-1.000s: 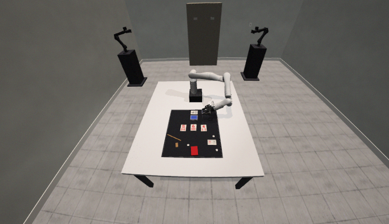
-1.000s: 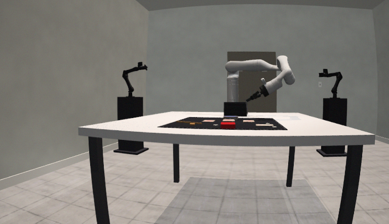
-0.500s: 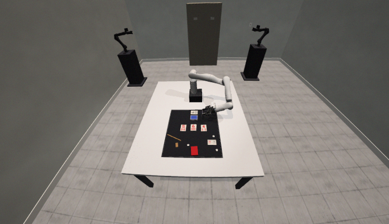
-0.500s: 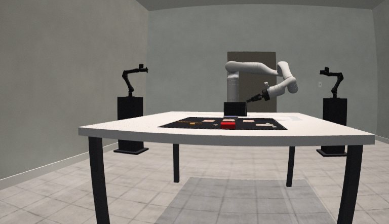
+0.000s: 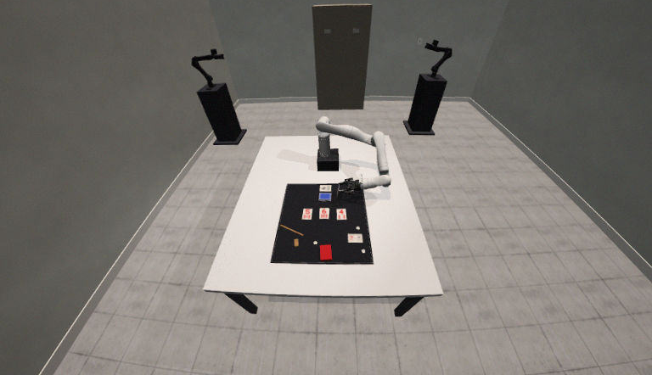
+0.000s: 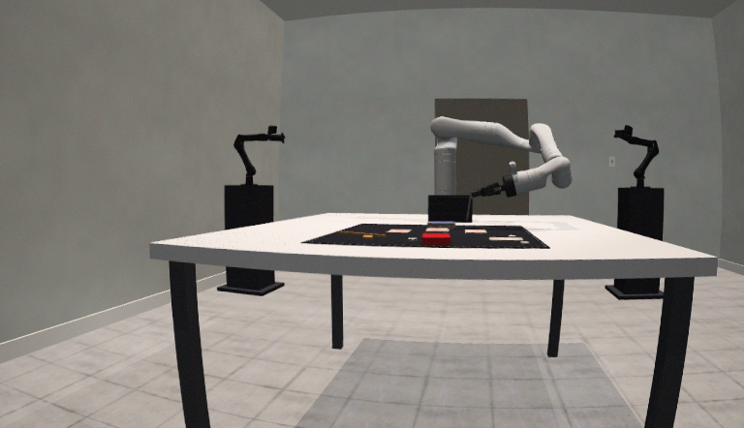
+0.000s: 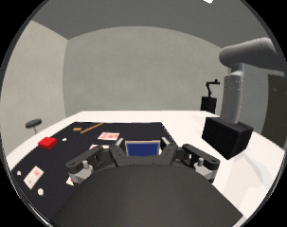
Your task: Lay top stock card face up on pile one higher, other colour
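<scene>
My hand is 4 cm above the blue-backed card and 2 cm to the left of it. Round my hand: wooden stick (31 cm to the right, 28 cm ahead, 11 cm below); then black mat (17 cm ahead, 13 cm below, 12 cm to the right); then black 6 card (11 cm to the right, 11 cm below, 9 cm behind).
</scene>
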